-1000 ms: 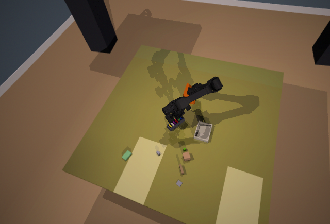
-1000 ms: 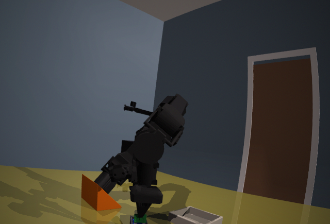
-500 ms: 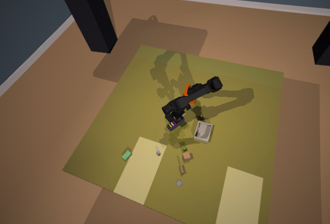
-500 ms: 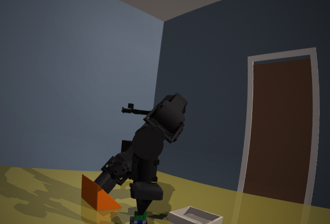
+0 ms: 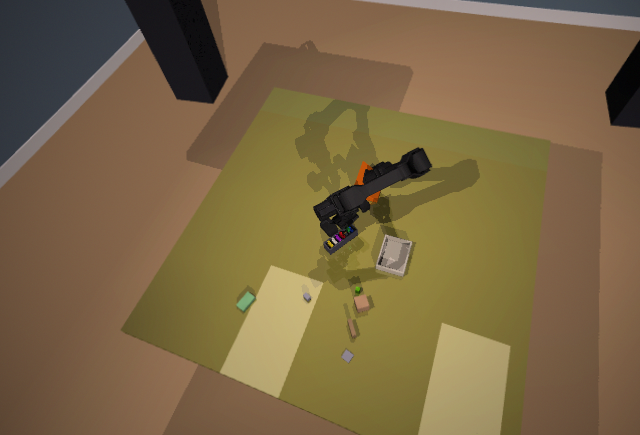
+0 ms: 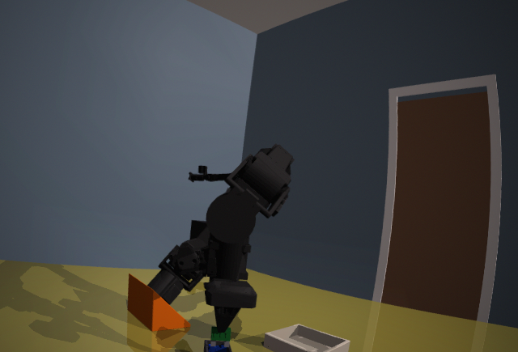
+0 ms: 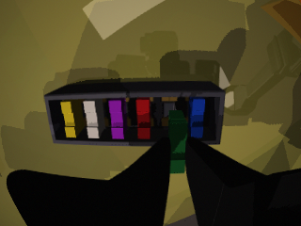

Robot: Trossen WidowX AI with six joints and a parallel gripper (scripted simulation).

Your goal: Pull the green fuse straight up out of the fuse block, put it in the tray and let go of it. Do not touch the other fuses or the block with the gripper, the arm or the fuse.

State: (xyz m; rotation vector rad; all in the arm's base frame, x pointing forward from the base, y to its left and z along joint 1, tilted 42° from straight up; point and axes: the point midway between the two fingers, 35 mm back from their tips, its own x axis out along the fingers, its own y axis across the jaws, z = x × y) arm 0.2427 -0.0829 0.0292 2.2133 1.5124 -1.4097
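Right now the white tray is 19 cm to the left of my gripper tip, 7 cm below it and 5 cm ahead of it. The rest, counted from my gripper tip: green fuse 1 cm below; grey lump 27 cm ahead, 9 cm to the right, 7 cm below; green cube 20 cm ahead, 8 cm to the left, 6 cm below.
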